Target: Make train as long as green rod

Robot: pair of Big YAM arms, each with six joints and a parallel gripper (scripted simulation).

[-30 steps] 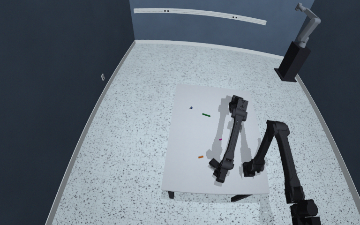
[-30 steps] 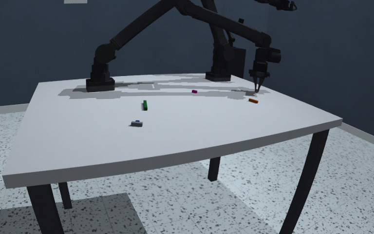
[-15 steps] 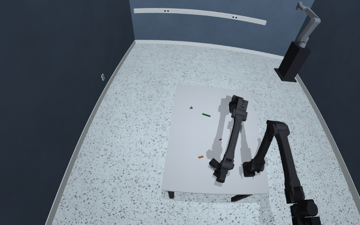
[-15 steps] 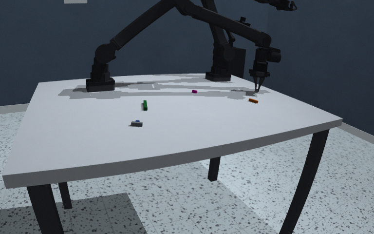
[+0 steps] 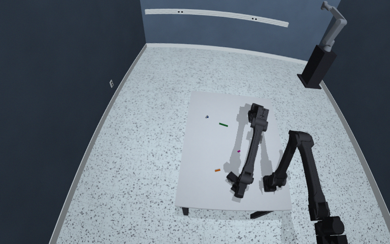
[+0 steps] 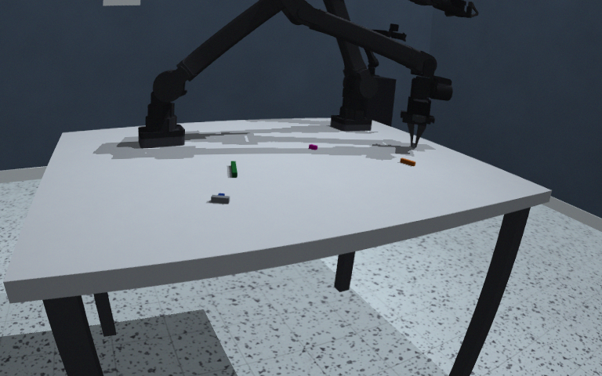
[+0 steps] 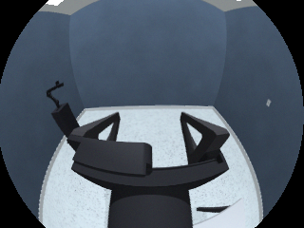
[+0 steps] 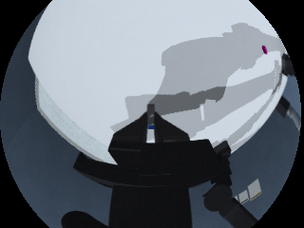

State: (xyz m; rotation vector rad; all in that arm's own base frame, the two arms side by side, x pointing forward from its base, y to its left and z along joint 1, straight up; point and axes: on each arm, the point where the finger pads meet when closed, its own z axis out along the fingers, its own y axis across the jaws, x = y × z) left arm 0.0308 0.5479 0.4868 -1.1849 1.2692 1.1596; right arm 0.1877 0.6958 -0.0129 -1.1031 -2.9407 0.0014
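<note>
My right hand is 12 cm short of the orange rod, 16 cm to the left of it and 1 cm above it. From my right hand the other things lie so: magenta rod (7 cm behind, 32 cm to the right, 1 cm below); green rod (3 cm ahead, 59 cm to the right, 1 cm below).
</note>
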